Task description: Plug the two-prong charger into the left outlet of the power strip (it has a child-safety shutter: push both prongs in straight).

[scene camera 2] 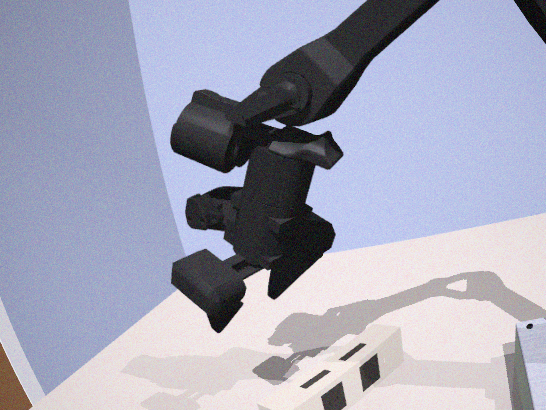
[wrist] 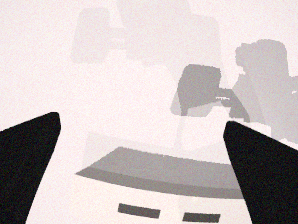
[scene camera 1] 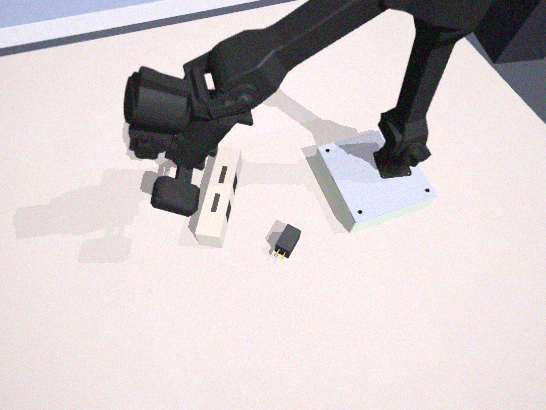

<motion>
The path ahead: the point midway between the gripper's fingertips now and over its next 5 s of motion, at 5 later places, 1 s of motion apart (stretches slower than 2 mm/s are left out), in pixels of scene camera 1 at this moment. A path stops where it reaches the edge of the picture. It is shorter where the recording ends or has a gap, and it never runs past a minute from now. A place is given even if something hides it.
My gripper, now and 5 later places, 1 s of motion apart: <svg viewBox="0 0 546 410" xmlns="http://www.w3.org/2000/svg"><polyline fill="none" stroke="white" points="164,179 286,229 288,236 288,239 287,227 282,223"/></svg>
</motion>
